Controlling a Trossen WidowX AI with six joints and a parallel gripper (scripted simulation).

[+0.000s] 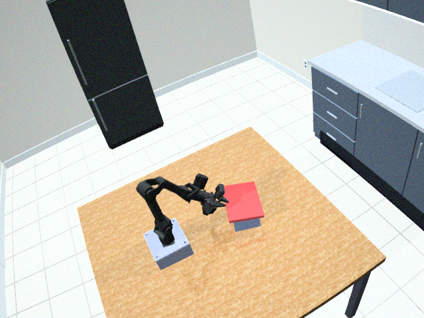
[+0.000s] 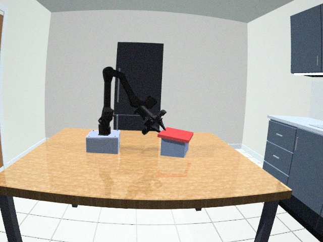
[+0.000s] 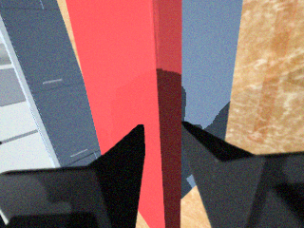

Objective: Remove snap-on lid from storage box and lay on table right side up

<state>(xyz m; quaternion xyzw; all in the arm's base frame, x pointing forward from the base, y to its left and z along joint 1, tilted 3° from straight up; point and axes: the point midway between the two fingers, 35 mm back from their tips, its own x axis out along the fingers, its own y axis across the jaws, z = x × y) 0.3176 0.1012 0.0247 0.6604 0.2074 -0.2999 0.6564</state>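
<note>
Now: gripper tip 80 mm short of the lid and 10 mm to the left of it. From my gripper tip the other things lie so: storage box: 70 mm ahead, 10 mm to the right, 60 mm below.
</note>
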